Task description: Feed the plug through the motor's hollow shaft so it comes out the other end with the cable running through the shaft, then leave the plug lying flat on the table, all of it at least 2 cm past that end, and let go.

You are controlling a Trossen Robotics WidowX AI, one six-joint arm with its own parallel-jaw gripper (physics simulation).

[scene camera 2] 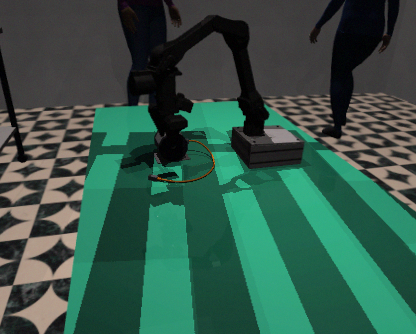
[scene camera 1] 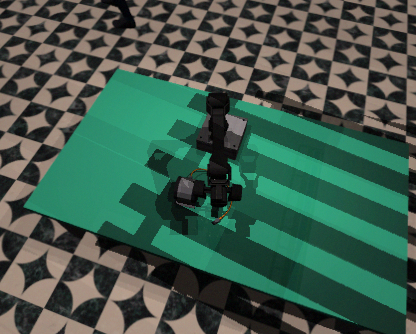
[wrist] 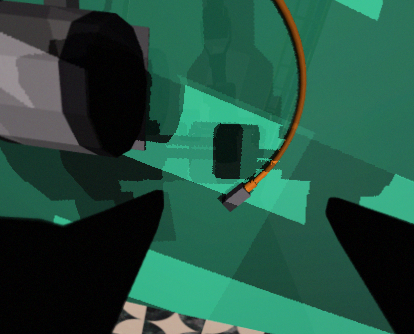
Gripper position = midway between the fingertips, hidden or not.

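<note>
There is my gripper (scene camera 2: 167, 141), which I can also see in the wrist view at (wrist: 243, 201). The gripper is open and holds nothing.
</note>
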